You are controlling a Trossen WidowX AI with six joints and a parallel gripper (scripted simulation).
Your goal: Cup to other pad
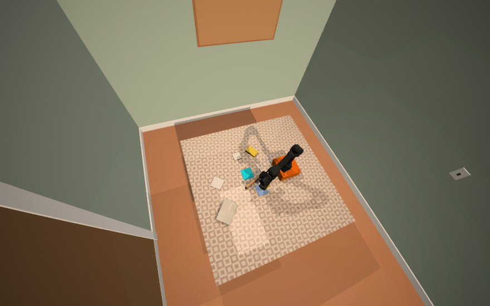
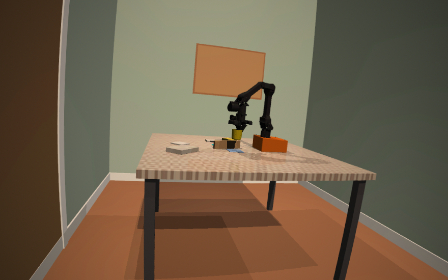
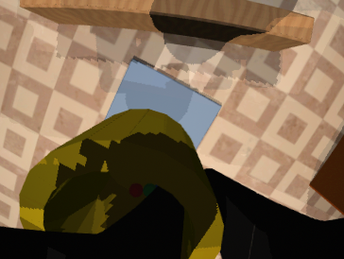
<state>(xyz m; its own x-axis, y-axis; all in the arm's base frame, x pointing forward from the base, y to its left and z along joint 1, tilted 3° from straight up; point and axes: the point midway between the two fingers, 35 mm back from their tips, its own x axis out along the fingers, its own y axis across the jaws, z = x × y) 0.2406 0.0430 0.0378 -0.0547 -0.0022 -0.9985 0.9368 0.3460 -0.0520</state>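
Right now my gripper tip is 70 mm short of the cyan block, 190 mm to the left of it and 120 mm above it. From my gripper tip the other things lie so: grey slab 400 mm ahead, 30 mm to the left, 100 mm below; then wooden stick 50 mm ahead, 90 mm to the right, 90 mm below; then yellow cup 20 mm ahead, 10 mm to the left.
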